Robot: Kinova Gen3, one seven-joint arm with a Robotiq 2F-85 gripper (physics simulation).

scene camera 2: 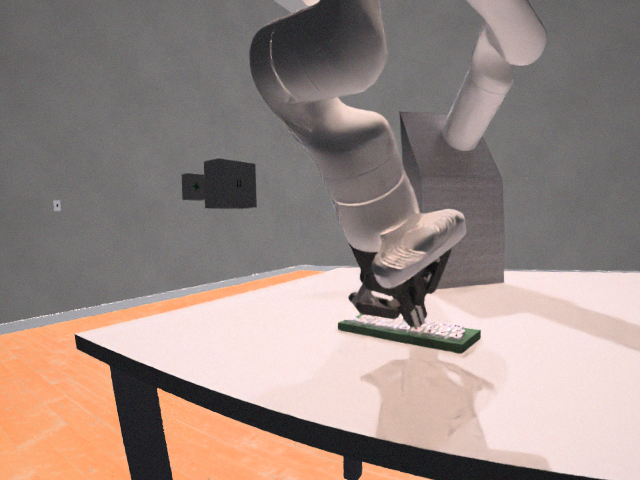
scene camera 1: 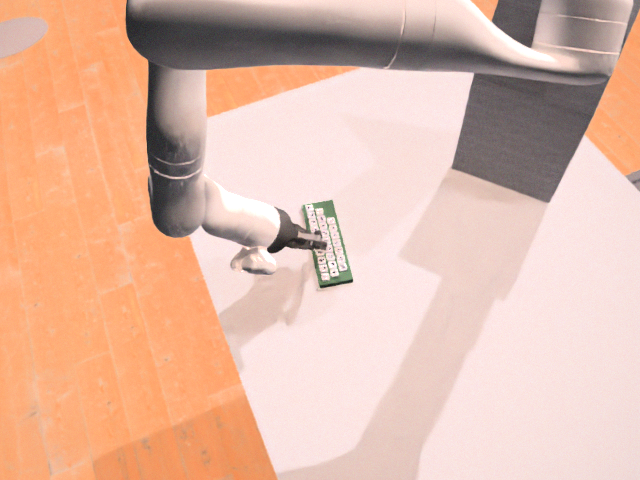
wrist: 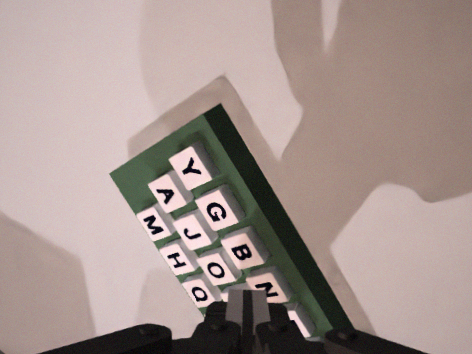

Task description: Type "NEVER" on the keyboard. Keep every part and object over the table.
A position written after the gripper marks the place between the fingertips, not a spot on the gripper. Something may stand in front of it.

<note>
In view: the gripper (scene camera 2: 417, 321) and a n key (wrist: 271, 279).
The gripper also shows in scene camera 1 (scene camera 1: 324, 247) and in the wrist view (wrist: 246, 314).
</note>
